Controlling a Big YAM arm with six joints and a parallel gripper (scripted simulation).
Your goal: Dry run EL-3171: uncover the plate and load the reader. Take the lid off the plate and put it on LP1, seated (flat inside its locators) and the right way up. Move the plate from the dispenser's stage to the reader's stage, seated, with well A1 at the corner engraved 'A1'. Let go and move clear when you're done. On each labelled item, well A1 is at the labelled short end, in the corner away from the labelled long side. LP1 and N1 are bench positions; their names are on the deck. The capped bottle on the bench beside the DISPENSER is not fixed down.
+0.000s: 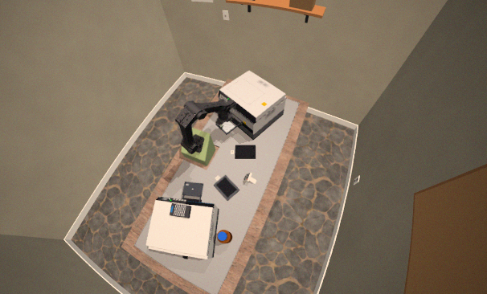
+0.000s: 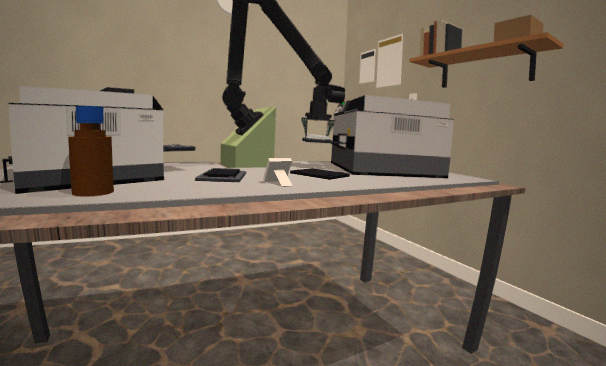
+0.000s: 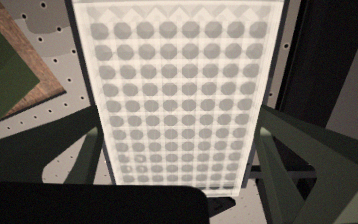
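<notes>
Now: the lidded white well plate right at my hand. Also, from my hand: black pad 22 cm ahead, 12 cm below, 10 cm to the right; then dark lid 42 cm to the right, 22 cm ahead, 11 cm below; then grey pad 42 cm to the right, 22 cm ahead, 12 cm below.
</notes>
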